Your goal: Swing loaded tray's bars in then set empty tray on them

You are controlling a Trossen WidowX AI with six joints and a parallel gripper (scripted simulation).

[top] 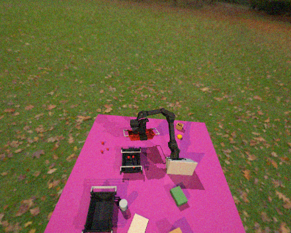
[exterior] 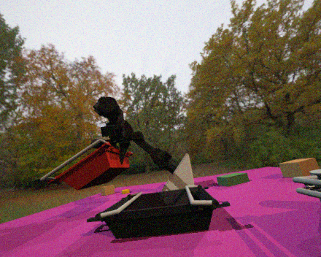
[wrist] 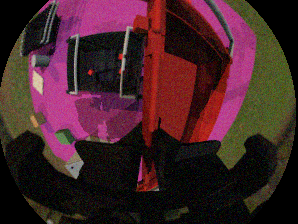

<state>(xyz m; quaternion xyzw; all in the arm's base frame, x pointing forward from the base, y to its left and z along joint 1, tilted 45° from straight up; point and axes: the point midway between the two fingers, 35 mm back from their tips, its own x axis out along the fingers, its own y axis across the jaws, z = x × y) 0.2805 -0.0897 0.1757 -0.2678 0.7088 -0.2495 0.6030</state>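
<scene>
Now: gripper tip 7 cm to the left of the red tray and 1 cm short of it. Round my gripper tip: slab: 64 cm to the left, 16 cm below, 6 cm ahead; then green block: 45 cm to the left, 25 cm behind, 14 cm below; then brown box: 73 cm to the left, 18 cm behind, 13 cm below.
</scene>
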